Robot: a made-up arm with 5 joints.
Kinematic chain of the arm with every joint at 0, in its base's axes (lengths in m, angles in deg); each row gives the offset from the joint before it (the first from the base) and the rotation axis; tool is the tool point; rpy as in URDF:
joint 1: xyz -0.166 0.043 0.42 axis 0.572 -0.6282 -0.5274
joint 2: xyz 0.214 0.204 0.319 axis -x
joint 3: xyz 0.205 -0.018 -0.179 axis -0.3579 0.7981 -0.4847
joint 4: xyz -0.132 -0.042 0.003 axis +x
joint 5: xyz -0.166 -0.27 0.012 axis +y
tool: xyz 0.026 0.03 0.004 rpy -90 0 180
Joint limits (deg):
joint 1: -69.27..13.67
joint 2: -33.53..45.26
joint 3: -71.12..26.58
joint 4: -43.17..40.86
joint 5: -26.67..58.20
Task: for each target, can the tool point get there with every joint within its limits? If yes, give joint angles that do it. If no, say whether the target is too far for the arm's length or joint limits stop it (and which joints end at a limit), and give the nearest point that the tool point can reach.
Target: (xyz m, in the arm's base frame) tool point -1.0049 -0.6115 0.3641
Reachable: no: joint limits stop it (at a limit: joint 1, joint 4, joint 5) | nearest point -0.1095 -0.1801 0.6606 | short by 1.037 m
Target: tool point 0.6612 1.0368 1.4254
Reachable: no: too far | nearest point 0.0844 0.4069 0.7830 | short by 1.069 m
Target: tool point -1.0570 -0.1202 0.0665
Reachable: no: joint limits stop it (at a limit: joint 1, joint 2, joint 4, joint 5) | nearest point -0.2744 0.1121 0.0777 | short by 0.816 m
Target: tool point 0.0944 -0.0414 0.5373
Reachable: yes | joints -23.39 9.15 -20.97 -11.43 7.70
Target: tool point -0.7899 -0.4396 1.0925
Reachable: no: joint limits stop it (at a limit: joint 1, joint 2, joint 5) | nearest point -0.1179 -0.1336 0.8292 | short by 0.784 m
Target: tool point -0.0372 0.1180 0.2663
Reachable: yes | joints -24.71 -26.00 -10.02 18.94 48.03
